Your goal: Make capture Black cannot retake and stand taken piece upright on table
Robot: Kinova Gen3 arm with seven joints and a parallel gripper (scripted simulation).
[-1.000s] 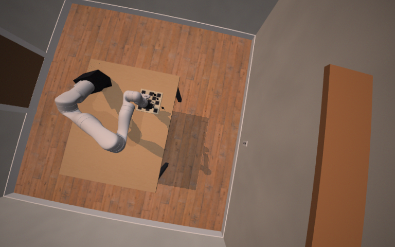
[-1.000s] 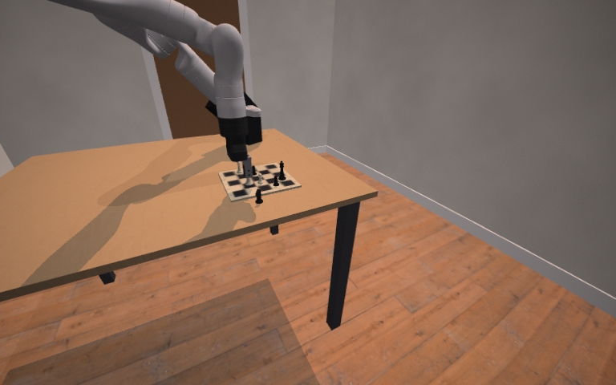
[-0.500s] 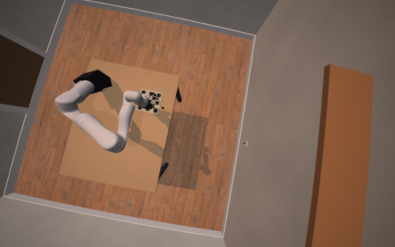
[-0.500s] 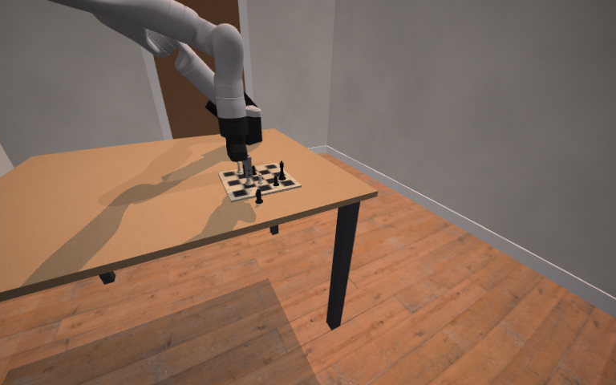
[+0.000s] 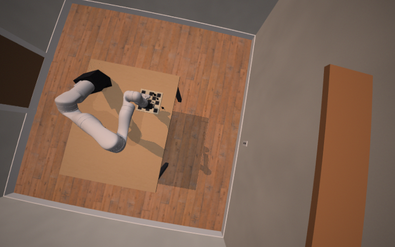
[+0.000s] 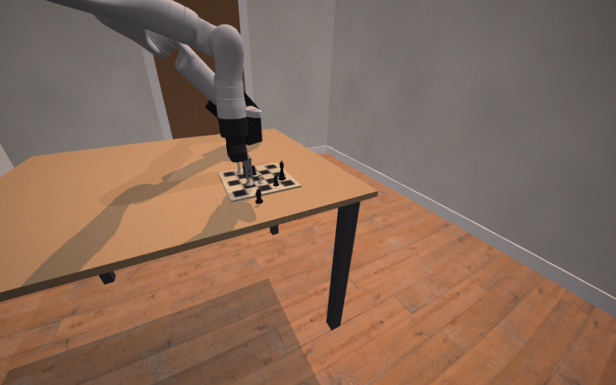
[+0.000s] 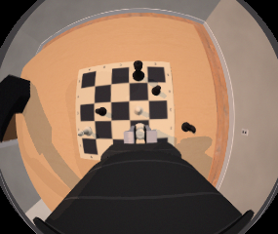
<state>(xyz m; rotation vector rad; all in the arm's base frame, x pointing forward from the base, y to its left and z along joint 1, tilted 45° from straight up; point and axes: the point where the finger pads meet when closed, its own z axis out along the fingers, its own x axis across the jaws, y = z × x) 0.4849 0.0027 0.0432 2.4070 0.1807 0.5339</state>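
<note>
Right now my hand is 10 mm above the tall white piece. Also, from my hand: chessboard (40 mm behind, 40 mm to the left, 50 mm below); black piece (100 mm ahead, 40 mm below).
</note>
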